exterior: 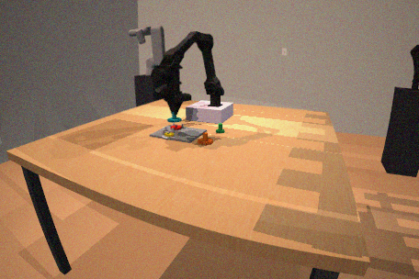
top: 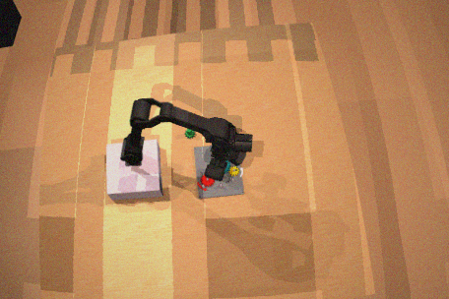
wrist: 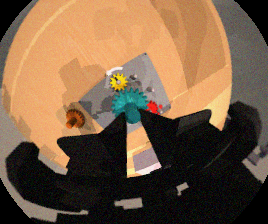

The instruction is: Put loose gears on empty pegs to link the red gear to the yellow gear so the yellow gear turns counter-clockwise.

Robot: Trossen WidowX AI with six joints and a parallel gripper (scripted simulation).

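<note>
Now: gripper tip 80 mm above the yellow gear and 40 mm short of it. From my gripper tip the other things lie so: red gear (80 mm below, 60 mm behind, 30 mm to the right); then teal gear (10 mm below); then orange gear (170 mm to the left, 80 mm below, 30 mm ahead).
</note>
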